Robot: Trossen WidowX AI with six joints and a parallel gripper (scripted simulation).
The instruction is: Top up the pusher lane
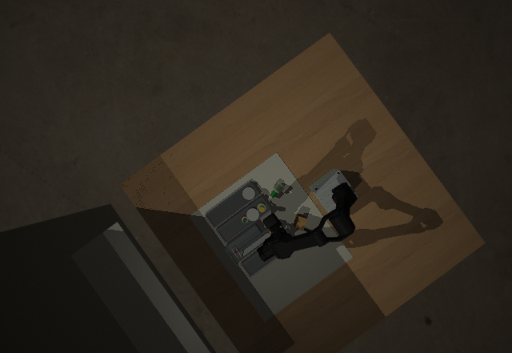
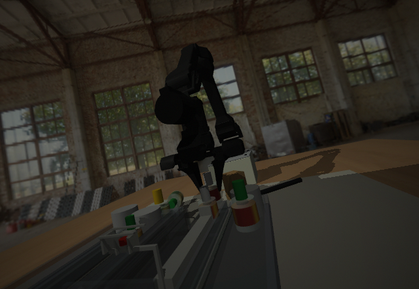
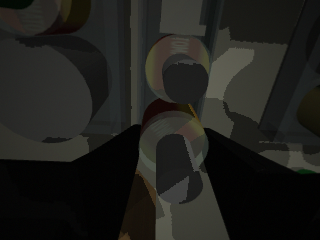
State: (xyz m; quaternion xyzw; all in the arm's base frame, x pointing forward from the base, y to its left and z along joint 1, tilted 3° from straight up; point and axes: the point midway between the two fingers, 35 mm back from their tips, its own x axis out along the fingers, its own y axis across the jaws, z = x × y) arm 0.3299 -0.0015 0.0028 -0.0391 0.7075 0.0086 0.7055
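My gripper tip is 100 mm past the brown block, 30 mm to the right of it and 20 mm above it. The rest, counted from my gripper tip: pale shelf: 510 mm ahead, 50 mm to the left, 310 mm above; sprung lane: 150 mm ahead, 20 mm to the right, 30 mm below; thin black rod: 140 mm behind, 140 mm to the left, 50 mm below.
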